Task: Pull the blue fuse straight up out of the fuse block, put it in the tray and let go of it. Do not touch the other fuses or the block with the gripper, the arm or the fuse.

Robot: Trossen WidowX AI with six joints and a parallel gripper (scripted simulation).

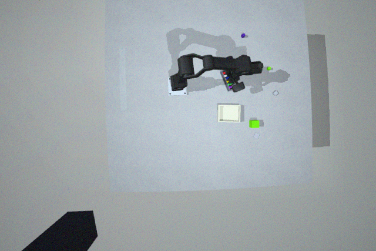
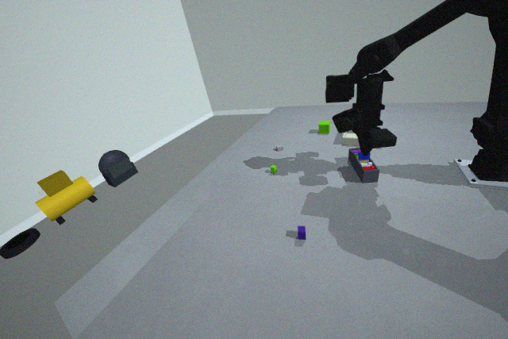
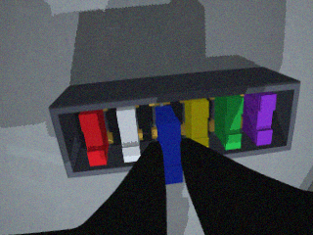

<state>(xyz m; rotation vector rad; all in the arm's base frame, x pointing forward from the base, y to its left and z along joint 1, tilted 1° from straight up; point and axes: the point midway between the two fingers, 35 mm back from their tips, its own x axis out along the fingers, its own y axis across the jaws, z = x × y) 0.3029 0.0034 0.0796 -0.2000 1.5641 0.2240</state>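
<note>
Right now the white fuse is 3 cm below my gripper tip, 2 cm to the left of it and 1 cm behind it. Also, from my gripper tip: yellow fuse (3 cm below, 2 cm to the right); red fuse (3 cm to the left, 3 cm below, 1 cm behind); blue fuse (1 cm below).
</note>
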